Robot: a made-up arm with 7 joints. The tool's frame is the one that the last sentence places. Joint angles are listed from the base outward.
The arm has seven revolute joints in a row. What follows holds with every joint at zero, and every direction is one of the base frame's. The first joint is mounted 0.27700 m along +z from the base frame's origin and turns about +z. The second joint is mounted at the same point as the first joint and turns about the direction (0, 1, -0.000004). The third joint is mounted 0.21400 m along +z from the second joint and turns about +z. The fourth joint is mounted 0.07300 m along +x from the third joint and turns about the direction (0, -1, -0.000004). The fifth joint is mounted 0.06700 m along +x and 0.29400 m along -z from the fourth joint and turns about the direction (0, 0.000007, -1). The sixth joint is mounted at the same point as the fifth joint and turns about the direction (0, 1, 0.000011). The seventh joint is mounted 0.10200 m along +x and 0.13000 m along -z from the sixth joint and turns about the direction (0, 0.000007, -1). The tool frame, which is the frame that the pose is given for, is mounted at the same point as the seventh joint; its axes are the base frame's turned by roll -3.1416, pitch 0.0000 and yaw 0.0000 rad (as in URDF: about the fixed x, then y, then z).
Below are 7 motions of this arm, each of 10 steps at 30 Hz.
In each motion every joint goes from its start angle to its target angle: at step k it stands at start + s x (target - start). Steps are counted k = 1, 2, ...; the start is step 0. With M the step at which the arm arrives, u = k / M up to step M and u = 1 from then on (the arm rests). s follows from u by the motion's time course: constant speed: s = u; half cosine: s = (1 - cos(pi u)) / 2; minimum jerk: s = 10 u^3 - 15 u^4 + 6 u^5.
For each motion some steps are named. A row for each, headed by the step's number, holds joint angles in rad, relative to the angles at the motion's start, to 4 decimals.
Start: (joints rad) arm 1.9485 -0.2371 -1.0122 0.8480 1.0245 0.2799 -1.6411
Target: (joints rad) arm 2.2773 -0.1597 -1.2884 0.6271 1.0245 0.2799 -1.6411
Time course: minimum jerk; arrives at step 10
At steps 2, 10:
2: 0.0190 0.0045 -0.0160 -0.0128 0.0000 0.0000 0.0000
10: 0.3288 0.0774 -0.2762 -0.2209 0.0000 0.0000 0.0000

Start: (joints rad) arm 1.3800 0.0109 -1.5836 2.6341 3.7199 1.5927 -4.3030
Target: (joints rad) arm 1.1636 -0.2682 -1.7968 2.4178 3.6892 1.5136 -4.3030
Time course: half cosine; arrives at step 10
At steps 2, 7, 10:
2: -0.0207 -0.0267 -0.0204 -0.0207 -0.0029 -0.0076 0.0000
7: -0.1718 -0.2216 -0.1693 -0.1717 -0.0244 -0.0628 0.0000
10: -0.2164 -0.2791 -0.2132 -0.2163 -0.0307 -0.0791 0.0000

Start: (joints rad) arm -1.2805 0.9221 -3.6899 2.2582 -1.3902 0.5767 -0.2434
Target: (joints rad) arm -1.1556 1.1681 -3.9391 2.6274 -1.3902 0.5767 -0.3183
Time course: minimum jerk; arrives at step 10
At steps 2, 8, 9, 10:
2: 0.0072 0.0142 -0.0144 0.0214 0.0000 0.0000 -0.0043
8: 0.1177 0.2318 -0.2348 0.3478 0.0000 0.0000 -0.0706
9: 0.1238 0.2439 -0.2471 0.3660 0.0000 0.0000 -0.0743
10: 0.1249 0.2460 -0.2492 0.3692 0.0000 0.0000 -0.0749

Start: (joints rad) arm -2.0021 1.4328 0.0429 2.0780 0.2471 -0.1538 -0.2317
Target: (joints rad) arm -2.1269 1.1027 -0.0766 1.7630 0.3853 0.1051 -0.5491
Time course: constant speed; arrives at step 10
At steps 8, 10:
8: -0.0998 -0.2641 -0.0956 -0.2520 0.1106 0.2071 -0.2539
10: -0.1248 -0.3301 -0.1195 -0.3150 0.1382 0.2589 -0.3174

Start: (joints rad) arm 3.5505 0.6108 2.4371 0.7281 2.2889 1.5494 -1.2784
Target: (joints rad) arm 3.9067 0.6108 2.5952 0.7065 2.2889 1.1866 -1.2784
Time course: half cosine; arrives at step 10
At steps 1, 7, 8, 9, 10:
1: 0.0087 0.0000 0.0039 -0.0005 0.0000 -0.0089 0.0000
7: 0.2828 0.0000 0.1255 -0.0171 0.0000 -0.2880 0.0000
8: 0.3222 0.0000 0.1430 -0.0195 0.0000 -0.3282 0.0000
9: 0.3475 0.0000 0.1542 -0.0211 0.0000 -0.3539 0.0000
10: 0.3562 0.0000 0.1581 -0.0216 0.0000 -0.3628 0.0000

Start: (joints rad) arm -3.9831 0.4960 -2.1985 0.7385 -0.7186 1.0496 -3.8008
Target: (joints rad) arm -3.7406 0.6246 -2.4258 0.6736 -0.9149 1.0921 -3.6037
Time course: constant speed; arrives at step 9
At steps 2, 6, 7, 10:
2: 0.0539 0.0286 -0.0505 -0.0144 -0.0436 0.0094 0.0438
6: 0.1617 0.0857 -0.1515 -0.0433 -0.1309 0.0283 0.1314
7: 0.1886 0.1000 -0.1768 -0.0505 -0.1527 0.0331 0.1533
10: 0.2425 0.1286 -0.2273 -0.0649 -0.1963 0.0425 0.1971

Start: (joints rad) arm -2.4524 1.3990 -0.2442 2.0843 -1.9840 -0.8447 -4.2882
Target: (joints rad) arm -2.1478 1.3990 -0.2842 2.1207 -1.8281 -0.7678 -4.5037
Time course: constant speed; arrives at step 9
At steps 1, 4, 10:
1: 0.0338 0.0000 -0.0044 0.0040 0.0173 0.0085 -0.0239
4: 0.1354 0.0000 -0.0178 0.0162 0.0693 0.0342 -0.0958
10: 0.3046 0.0000 -0.0400 0.0364 0.1559 0.0769 -0.2155

